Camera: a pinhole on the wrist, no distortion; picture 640 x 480 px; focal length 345.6 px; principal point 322.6 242.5 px. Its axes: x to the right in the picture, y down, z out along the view. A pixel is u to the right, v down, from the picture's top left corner.
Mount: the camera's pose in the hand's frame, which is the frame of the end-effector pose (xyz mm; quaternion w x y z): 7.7 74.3 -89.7 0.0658 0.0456 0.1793 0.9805
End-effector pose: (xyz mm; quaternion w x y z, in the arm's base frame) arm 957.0 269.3 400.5 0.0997 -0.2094 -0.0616 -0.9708
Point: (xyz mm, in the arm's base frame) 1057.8 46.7 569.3
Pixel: 360 151
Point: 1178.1 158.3 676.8
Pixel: 417 292
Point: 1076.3 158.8 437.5
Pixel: 542 256
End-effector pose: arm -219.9 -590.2 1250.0 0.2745 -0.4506 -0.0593 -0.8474
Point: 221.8 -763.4 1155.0
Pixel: 581 87
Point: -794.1 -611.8 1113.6
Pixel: behind the camera
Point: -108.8 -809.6 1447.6
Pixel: 122 145
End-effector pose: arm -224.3 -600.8 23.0 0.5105 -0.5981 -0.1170 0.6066
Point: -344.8 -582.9 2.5
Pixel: 365 397
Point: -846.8 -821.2 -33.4
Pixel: 552 163
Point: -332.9 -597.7 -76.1
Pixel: 300 254
